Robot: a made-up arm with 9 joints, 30 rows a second.
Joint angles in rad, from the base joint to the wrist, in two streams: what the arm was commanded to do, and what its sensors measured. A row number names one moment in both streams.
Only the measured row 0 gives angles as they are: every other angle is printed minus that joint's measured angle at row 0.
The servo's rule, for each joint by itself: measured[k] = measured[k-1] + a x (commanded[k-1-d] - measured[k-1]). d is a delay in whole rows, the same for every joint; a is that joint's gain. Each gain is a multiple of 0.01, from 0.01 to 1. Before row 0 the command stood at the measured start. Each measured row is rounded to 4 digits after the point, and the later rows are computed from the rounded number. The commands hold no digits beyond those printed.
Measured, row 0: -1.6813, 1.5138, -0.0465, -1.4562, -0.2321, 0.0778, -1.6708, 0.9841, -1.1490
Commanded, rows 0 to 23: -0.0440, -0.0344, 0.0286, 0.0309, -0.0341, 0.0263, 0.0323, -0.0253, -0.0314; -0.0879, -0.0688, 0.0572, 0.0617, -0.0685, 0.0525, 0.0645, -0.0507, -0.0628; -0.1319, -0.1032, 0.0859, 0.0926, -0.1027, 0.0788, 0.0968, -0.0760, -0.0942; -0.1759, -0.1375, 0.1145, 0.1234, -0.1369, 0.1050, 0.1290, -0.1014, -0.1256; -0.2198, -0.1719, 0.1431, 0.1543, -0.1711, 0.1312, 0.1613, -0.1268, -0.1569; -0.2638, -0.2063, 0.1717, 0.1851, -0.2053, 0.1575, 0.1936, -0.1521, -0.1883; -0.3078, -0.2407, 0.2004, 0.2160, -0.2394, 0.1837, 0.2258, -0.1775, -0.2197; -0.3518, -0.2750, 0.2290, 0.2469, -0.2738, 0.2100, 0.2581, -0.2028, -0.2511; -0.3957, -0.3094, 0.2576, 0.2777, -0.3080, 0.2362, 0.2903, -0.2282, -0.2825; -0.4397, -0.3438, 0.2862, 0.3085, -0.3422, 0.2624, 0.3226, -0.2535, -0.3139; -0.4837, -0.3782, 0.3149, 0.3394, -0.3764, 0.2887, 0.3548, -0.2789, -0.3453; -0.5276, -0.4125, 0.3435, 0.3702, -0.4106, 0.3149, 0.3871, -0.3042, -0.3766; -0.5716, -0.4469, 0.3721, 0.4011, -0.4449, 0.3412, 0.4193, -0.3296, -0.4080; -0.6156, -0.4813, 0.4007, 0.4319, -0.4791, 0.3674, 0.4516, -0.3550, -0.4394; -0.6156, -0.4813, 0.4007, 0.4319, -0.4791, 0.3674, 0.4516, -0.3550, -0.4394; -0.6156, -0.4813, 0.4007, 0.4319, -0.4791, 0.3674, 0.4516, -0.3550, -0.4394; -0.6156, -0.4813, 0.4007, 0.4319, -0.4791, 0.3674, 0.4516, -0.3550, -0.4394; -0.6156, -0.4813, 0.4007, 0.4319, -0.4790, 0.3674, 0.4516, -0.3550, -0.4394; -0.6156, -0.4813, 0.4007, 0.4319, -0.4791, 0.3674, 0.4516, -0.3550, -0.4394; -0.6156, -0.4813, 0.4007, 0.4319, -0.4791, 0.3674, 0.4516, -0.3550, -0.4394; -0.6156, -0.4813, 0.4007, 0.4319, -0.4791, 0.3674, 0.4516, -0.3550, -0.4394; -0.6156, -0.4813, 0.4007, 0.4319, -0.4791, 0.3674, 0.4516, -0.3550, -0.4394; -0.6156, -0.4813, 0.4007, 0.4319, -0.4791, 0.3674, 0.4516, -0.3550, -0.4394; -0.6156, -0.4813, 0.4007, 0.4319, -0.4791, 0.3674, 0.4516, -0.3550, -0.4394
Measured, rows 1 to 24: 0.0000, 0.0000, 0.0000, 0.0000, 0.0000, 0.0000, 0.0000, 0.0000, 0.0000; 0.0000, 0.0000, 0.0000, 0.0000, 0.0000, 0.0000, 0.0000, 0.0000, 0.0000; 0.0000, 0.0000, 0.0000, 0.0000, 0.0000, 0.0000, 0.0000, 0.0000, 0.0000; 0.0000, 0.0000, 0.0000, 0.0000, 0.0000, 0.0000, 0.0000, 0.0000, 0.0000; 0.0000, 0.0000, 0.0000, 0.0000, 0.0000, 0.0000, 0.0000, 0.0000, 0.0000; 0.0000, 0.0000, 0.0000, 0.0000, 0.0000, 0.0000, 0.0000, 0.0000, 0.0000; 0.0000, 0.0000, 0.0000, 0.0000, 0.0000, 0.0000, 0.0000, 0.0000, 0.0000; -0.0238, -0.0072, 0.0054, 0.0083, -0.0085, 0.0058, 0.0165, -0.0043, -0.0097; -0.0584, -0.0201, 0.0152, 0.0227, -0.0235, 0.0161, 0.0410, -0.0122, -0.0262; -0.0981, -0.0376, 0.0286, 0.0416, -0.0433, 0.0299, 0.0695, -0.0230, -0.0473; -0.1401, -0.0586, 0.0449, 0.0637, -0.0667, 0.0464, 0.0998, -0.0363, -0.0716; -0.1831, -0.0824, 0.0636, 0.0882, -0.0928, 0.0651, 0.1312, -0.0517, -0.0980; -0.2267, -0.1084, 0.0841, 0.1144, -0.1209, 0.0854, 0.1630, -0.0688, -0.1260; -0.2705, -0.1362, 0.1062, 0.1418, -0.1505, 0.1070, 0.1950, -0.0873, -0.1550; -0.3144, -0.1653, 0.1295, 0.1702, -0.1813, 0.1297, 0.2272, -0.1069, -0.1848; -0.3583, -0.1956, 0.1538, 0.1992, -0.2130, 0.1531, 0.2594, -0.1275, -0.2151; -0.4023, -0.2267, 0.1790, 0.2287, -0.2453, 0.1771, 0.2916, -0.1489, -0.2457; -0.4463, -0.2585, 0.2048, 0.2586, -0.2781, 0.2017, 0.3238, -0.1710, -0.2766; -0.4902, -0.2908, 0.2312, 0.2887, -0.3112, 0.2266, 0.3561, -0.1936, -0.3076; -0.5342, -0.3236, 0.2580, 0.3190, -0.3446, 0.2518, 0.3883, -0.2167, -0.3387; -0.5782, -0.3567, 0.2851, 0.3495, -0.3782, 0.2772, 0.4206, -0.2402, -0.3699; -0.5984, -0.3829, 0.3071, 0.3717, -0.4034, 0.2970, 0.4364, -0.2597, -0.3914; -0.6077, -0.4036, 0.3249, 0.3880, -0.4223, 0.3125, 0.4442, -0.2759, -0.4063; -0.6120, -0.4199, 0.3393, 0.3999, -0.4365, 0.3246, 0.4480, -0.2893, -0.4166
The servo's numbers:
d 7
a 0.54 0.21 0.19 0.27 0.25 0.22 0.51 0.17 0.31

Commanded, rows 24 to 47: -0.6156, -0.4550, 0.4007, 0.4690, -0.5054, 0.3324, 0.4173, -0.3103, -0.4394; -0.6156, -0.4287, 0.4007, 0.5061, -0.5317, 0.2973, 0.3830, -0.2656, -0.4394; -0.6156, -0.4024, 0.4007, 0.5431, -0.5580, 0.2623, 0.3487, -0.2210, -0.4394; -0.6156, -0.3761, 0.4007, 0.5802, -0.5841, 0.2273, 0.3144, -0.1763, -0.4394; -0.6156, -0.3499, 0.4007, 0.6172, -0.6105, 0.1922, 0.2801, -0.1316, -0.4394; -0.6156, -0.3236, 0.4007, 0.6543, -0.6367, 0.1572, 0.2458, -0.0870, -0.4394; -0.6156, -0.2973, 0.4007, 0.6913, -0.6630, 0.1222, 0.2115, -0.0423, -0.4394; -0.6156, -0.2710, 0.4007, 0.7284, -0.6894, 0.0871, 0.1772, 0.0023, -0.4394; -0.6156, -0.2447, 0.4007, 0.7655, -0.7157, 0.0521, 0.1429, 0.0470, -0.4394; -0.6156, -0.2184, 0.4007, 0.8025, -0.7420, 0.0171, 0.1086, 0.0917, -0.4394; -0.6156, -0.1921, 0.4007, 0.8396, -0.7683, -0.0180, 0.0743, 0.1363, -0.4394; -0.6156, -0.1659, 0.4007, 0.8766, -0.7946, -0.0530, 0.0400, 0.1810, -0.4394; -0.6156, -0.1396, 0.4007, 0.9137, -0.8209, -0.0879, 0.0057, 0.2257, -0.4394; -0.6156, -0.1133, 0.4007, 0.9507, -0.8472, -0.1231, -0.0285, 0.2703, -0.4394; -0.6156, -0.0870, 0.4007, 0.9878, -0.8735, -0.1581, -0.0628, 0.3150, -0.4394; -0.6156, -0.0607, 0.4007, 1.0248, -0.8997, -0.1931, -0.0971, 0.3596, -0.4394; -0.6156, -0.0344, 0.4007, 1.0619, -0.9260, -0.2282, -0.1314, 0.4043, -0.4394; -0.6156, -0.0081, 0.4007, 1.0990, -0.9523, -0.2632, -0.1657, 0.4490, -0.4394; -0.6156, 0.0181, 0.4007, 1.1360, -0.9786, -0.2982, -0.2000, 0.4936, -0.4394; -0.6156, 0.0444, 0.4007, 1.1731, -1.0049, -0.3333, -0.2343, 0.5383, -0.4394; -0.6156, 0.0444, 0.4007, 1.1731, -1.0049, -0.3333, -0.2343, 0.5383, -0.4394; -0.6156, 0.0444, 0.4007, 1.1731, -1.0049, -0.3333, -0.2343, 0.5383, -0.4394; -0.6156, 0.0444, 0.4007, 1.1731, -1.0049, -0.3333, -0.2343, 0.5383, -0.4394; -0.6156, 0.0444, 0.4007, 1.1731, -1.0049, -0.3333, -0.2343, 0.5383, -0.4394
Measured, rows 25 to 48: -0.6139, -0.4328, 0.3510, 0.4085, -0.4471, 0.3340, 0.4498, -0.3005, -0.4237; -0.6148, -0.4430, 0.3604, 0.4148, -0.4551, 0.3413, 0.4507, -0.3098, -0.4286; -0.6152, -0.4510, 0.3681, 0.4194, -0.4611, 0.3470, 0.4512, -0.3175, -0.4319; -0.6154, -0.4574, 0.3743, 0.4228, -0.4656, 0.3515, 0.4514, -0.3239, -0.4342; -0.6155, -0.4624, 0.3793, 0.4253, -0.4690, 0.3550, 0.4515, -0.3292, -0.4358; -0.6156, -0.4664, 0.3834, 0.4271, -0.4715, 0.3577, 0.4516, -0.3336, -0.4369; -0.6156, -0.4695, 0.3867, 0.4284, -0.4734, 0.3598, 0.4516, -0.3372, -0.4377; -0.6156, -0.4665, 0.3894, 0.4394, -0.4814, 0.3538, 0.4341, -0.3326, -0.4382; -0.6156, -0.4586, 0.3915, 0.4574, -0.4940, 0.3414, 0.4080, -0.3212, -0.4386; -0.6156, -0.4468, 0.3932, 0.4805, -0.5100, 0.3240, 0.3778, -0.3042, -0.4388; -0.6156, -0.4320, 0.3946, 0.5074, -0.5285, 0.3027, 0.3455, -0.2825, -0.4390; -0.6156, -0.4148, 0.3958, 0.5370, -0.5490, 0.2784, 0.3121, -0.2568, -0.4391; -0.6156, -0.3956, 0.3967, 0.5687, -0.5709, 0.2517, 0.2783, -0.2279, -0.4392; -0.6156, -0.3750, 0.3975, 0.6018, -0.5939, 0.2232, 0.2442, -0.1963, -0.4393; -0.6156, -0.3532, 0.3981, 0.6360, -0.6178, 0.1933, 0.2100, -0.1625, -0.4393; -0.6156, -0.3304, 0.3986, 0.6710, -0.6423, 0.1622, 0.1758, -0.1269, -0.4393; -0.6156, -0.3069, 0.3990, 0.7065, -0.6672, 0.1303, 0.1415, -0.0897, -0.4393; -0.6156, -0.2828, 0.3993, 0.7424, -0.6925, 0.0977, 0.1072, -0.0513, -0.4393; -0.6156, -0.2583, 0.3996, 0.7786, -0.7180, 0.0645, 0.0729, -0.0118, -0.4393; -0.6156, -0.2334, 0.3998, 0.8151, -0.7437, 0.0310, 0.0386, 0.0286, -0.4393; -0.6156, -0.2082, 0.4000, 0.8517, -0.7696, -0.0029, 0.0044, 0.0697, -0.4393; -0.6156, -0.1827, 0.4001, 0.8884, -0.7956, -0.0370, -0.0299, 0.1114, -0.4393; -0.6156, -0.1571, 0.4002, 0.9252, -0.8216, -0.0713, -0.0642, 0.1536, -0.4393; -0.6156, -0.1313, 0.4003, 0.9621, -0.8477, -0.1058, -0.0985, 0.1962, -0.4393
